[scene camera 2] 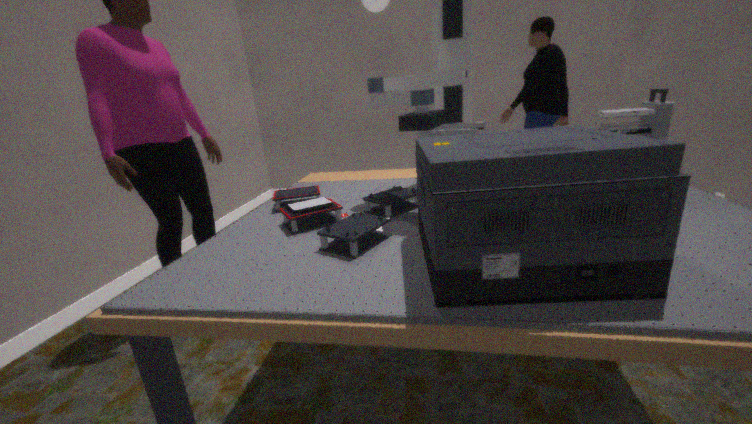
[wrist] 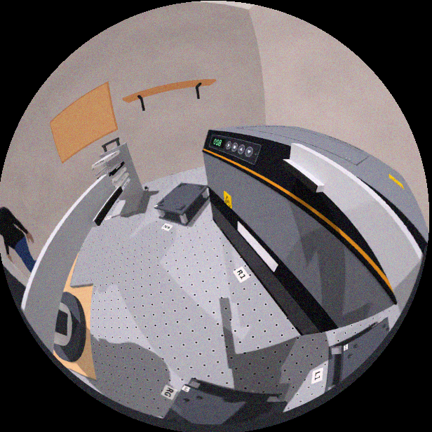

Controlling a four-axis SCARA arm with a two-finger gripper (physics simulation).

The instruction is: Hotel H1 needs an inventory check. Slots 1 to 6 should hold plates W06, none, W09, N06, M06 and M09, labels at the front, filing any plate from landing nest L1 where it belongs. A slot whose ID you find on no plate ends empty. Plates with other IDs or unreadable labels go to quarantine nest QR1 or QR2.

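Frame: origin at the arm's base, x right, y back, z down, level; centimetres.
Where they show: gripper, fingertip midpoint: (scene camera 2: 481, 128).
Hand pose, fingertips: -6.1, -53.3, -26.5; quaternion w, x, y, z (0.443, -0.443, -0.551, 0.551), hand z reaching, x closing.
Each offset is from my fingertips to the top centre of the thing, as dx, dy, dz. "pt": to the spot under its first point.
My gripper (wrist: 196, 160) is open and empty; its two long pale fingers stand wide apart in the wrist view. Hotel H1 (wrist: 133, 175) (scene camera 2: 661, 118) is a grey tower with a top handle. Several pale plates (wrist: 106, 161) @[-46.5, +28.8, +0.6] (scene camera 2: 626, 112) stick out of it; their labels are too small to read, and the left finger hides part of the lower slots. Landing nest L1 @[+33.1, -18.8, +19.2] (wrist: 361, 350) (scene camera 2: 351, 227) is a dark raised nest with no plate visible on it. Two red-edged nests stand in scene camera 2: the nearer one @[pt +52.2, -9.8, +19.6] (scene camera 2: 298, 212) bears a white-topped slab, the farther one @[pt +59.0, +18.7, +20.2] (scene camera 2: 310, 189) looks dark.
A large grey instrument @[-4.0, -26.1, -0.2] (wrist: 280, 215) (scene camera 2: 552, 221) stands beside the nests, with label R1 (wrist: 241, 274) before it. A dark nest (wrist: 182, 197) stands between it and the hotel. Nest RG @[+26.9, +8.6, +19.2] (wrist: 215, 406) (scene camera 2: 387, 195) lies at the wrist view's bottom. Two people stand beyond the table.
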